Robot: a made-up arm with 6 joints. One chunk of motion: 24 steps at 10 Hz.
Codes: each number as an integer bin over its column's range. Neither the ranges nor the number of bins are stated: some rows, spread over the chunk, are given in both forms.
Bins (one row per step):
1: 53 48 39 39 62 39
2: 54 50 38 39 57 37
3: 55 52 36 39 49 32
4: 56 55 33 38 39 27
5: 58 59 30 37 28 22
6: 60 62 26 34 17 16
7: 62 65 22 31 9 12
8: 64 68 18 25 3 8
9: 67 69 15 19 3 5
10: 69 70 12 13 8 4
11: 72 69 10 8 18 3
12: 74 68 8 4 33 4
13: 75 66 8 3 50 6
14: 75 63 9 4 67 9
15: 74 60 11 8 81 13
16: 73 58 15 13 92 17
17: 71 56 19 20 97 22
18: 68 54 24 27 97 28
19: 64 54 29 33 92 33
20: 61 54 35 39 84 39
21: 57 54 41 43 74 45
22: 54 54 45 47 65 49
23: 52 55 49 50 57 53
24: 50 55 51 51 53 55
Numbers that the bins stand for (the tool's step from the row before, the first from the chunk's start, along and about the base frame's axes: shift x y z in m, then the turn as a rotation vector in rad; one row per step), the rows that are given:
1: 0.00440 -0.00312 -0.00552 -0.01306 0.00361 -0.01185
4: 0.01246 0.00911 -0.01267 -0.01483 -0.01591 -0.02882
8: 0.03396 0.03183 -0.03055 -0.03781 -0.04645 -0.05569
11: 0.05545 0.03358 -0.04008 -0.06786 -0.03373 -0.06276
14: 0.06352 0.02309 -0.04127 -0.07493 0.00785 -0.05427
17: 0.05277 0.01086 -0.02935 -0.04665 0.03330 -0.03589
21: 0.01515 0.00736 -0.00313 -0.00599 0.01379 -0.00336
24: -0.00366 0.00911 0.00879 0.00815 -0.00403 0.01078
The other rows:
2: 0.00709 0.00037 -0.00671 -0.01306 -0.00064 -0.01468
3: 0.00978 0.00387 -0.00909 -0.01306 -0.00742 -0.02175
5: 0.01784 0.01610 -0.01624 -0.01660 -0.02524 -0.03589
6: 0.02321 0.02134 -0.02101 -0.02190 -0.03458 -0.04437
7: 0.02859 0.02659 -0.02578 -0.02720 -0.04136 -0.05003
9: 0.04202 0.03358 -0.03412 -0.04841 -0.04645 -0.05993
10: 0.04739 0.03532 -0.03770 -0.05902 -0.04221 -0.06134
12: 0.06083 0.03183 -0.04246 -0.07493 -0.02100 -0.06134
13: 0.06352 0.02833 -0.04246 -0.07670 -0.00658 -0.05852
15: 0.06083 0.01785 -0.03889 -0.06786 0.01973 -0.04862
16: 0.05814 0.01435 -0.03412 -0.05902 0.02906 -0.04296
18: 0.04471 0.00736 -0.02339 -0.03427 0.03330 -0.02740
19: 0.03396 0.00736 -0.01743 -0.02367 0.02906 -0.02033
20: 0.02590 0.00736 -0.01028 -0.01306 0.02227 -0.01185
22: 0.00709 0.00736 0.00164 0.00108 0.00615 0.00229
23: 0.00172 0.00911 0.00640 0.00638 -0.00064 0.00795

